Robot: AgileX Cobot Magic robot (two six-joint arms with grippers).
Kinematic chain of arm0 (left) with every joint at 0, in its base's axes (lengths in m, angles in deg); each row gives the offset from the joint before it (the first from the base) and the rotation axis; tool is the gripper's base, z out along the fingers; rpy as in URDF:
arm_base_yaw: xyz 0 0 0.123 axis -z
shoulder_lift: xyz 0 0 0 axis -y
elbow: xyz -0.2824 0 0.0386 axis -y
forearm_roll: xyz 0.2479 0 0.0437 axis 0.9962 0 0.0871
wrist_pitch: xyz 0 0 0 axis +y
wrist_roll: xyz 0.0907 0 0.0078 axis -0.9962 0 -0.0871
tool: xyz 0 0 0 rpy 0 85 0
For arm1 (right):
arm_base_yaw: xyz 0 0 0.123 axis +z
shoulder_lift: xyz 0 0 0 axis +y
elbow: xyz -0.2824 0 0.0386 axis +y
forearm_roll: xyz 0.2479 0 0.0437 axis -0.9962 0 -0.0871
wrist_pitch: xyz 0 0 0 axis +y
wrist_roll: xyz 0.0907 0 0.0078 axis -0.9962 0 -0.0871
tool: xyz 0 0 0 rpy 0 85 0
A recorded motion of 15 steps. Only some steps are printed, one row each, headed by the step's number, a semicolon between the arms.
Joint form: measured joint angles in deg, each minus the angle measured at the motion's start. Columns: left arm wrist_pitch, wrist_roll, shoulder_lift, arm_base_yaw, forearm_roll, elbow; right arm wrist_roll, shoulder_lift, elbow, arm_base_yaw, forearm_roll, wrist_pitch.
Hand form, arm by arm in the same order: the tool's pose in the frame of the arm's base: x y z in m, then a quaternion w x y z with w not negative. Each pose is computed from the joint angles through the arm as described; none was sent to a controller.
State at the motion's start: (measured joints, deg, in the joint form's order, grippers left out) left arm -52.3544 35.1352 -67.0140 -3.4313 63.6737 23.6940; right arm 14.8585 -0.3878 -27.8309 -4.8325 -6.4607 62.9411
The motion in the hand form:
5: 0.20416 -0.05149 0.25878 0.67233 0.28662 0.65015 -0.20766; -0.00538 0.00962 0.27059 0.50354 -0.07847 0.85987 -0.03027
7: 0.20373 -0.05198 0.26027 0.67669 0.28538 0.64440 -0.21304; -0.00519 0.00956 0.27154 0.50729 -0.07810 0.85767 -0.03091
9: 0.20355 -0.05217 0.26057 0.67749 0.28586 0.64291 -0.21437; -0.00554 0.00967 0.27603 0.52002 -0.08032 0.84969 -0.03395
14: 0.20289 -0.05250 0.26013 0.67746 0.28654 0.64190 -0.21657; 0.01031 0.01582 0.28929 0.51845 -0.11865 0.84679 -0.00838
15: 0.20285 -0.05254 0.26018 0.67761 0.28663 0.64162 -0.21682; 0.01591 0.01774 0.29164 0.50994 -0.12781 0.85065 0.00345
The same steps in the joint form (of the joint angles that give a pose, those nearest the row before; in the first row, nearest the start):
5: -3.13 0.00 0.00 0.00 -5.58 0.00; 0.00 0.00 0.00 0.00 0.00 0.00
7: -4.09 0.00 0.00 0.00 -5.96 0.00; 0.00 0.00 -0.07 0.00 0.00 -0.43
9: -4.35 0.00 0.00 0.00 -5.96 0.00; 0.42 0.00 -0.68 0.00 -0.12 -1.55
14: -4.68 0.00 0.00 0.00 -5.91 -0.16; 6.21 5.94 -2.27 0.00 -5.94 -4.74
15: -4.73 0.00 0.00 0.00 -5.91 -0.17; 7.66 8.07 -2.67 0.00 -7.78 -4.93

